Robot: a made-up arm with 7 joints. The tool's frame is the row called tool.
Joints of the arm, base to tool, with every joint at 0 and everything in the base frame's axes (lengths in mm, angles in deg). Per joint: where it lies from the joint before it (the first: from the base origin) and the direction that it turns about. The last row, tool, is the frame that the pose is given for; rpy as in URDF.
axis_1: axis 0 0 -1 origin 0 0 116
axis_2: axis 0 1 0 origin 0 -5 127
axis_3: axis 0 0 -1 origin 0 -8 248
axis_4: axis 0 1 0 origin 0 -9 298
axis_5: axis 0 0 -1 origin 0 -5 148
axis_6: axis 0 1 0 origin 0 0 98
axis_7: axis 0 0 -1 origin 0 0 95
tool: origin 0 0 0 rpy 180 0 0
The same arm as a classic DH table. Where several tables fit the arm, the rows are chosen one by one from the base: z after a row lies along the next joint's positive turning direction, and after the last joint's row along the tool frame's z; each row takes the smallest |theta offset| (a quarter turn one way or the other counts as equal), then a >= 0, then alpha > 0; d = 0 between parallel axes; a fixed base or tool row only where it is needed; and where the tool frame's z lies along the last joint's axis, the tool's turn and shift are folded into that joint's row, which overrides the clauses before.
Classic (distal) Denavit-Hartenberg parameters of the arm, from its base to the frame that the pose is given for. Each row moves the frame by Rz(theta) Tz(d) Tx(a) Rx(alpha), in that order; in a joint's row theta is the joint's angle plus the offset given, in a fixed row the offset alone. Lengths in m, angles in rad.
base (fixed): a 0; alpha 3.1416; d 0; theta_offset 0
axis_1: a 0; alpha 1.5708; d -0.243; theta_offset 0
axis_2: a 0; alpha -1.5708; d -0.013; theta_offset 0
axis_3: a 0; alpha 1.5708; d -0.546; theta_offset 0
axis_4: a 0; alpha -1.5708; d -0.014; theta_offset 0
axis_5: a 0; alpha 1.5708; d -0.246; theta_offset 0
axis_6: a 0; alpha -1.5708; d 0; theta_offset 0
axis_7: a 0; alpha 0; d -0.095; theta_offset 0

